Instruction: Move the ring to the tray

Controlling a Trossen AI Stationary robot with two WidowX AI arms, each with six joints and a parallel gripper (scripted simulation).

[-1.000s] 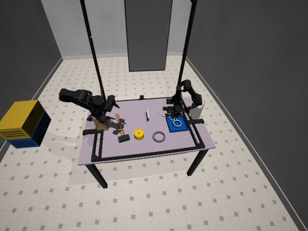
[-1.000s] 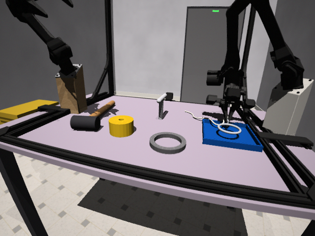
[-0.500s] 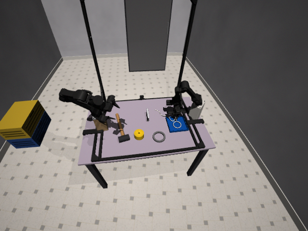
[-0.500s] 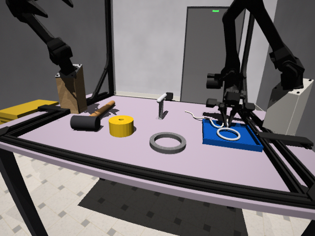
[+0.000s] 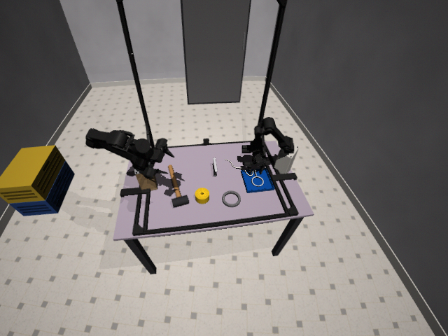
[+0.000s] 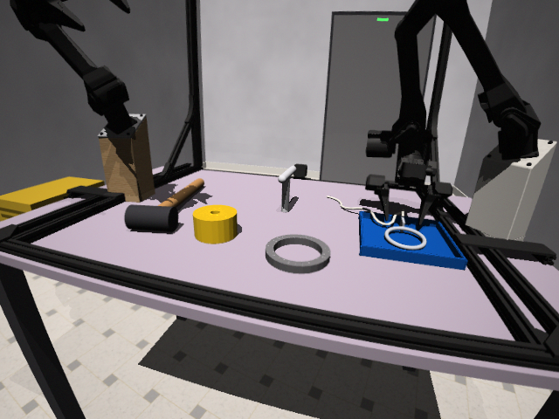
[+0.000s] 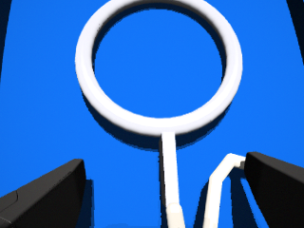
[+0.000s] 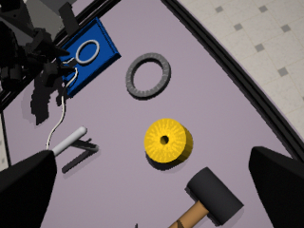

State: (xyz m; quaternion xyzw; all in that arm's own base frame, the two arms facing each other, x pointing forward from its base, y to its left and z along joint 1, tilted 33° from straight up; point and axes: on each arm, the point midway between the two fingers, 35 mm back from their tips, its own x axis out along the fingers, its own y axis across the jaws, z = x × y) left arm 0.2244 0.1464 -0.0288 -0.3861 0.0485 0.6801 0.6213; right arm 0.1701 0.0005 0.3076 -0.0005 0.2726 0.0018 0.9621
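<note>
My left gripper is now 60 mm short of the blue tray and 40 mm above it. From my left hand the other things lie so: yellow cylinder (400 mm to the right, 140 mm ahead, 30 mm below).
</note>
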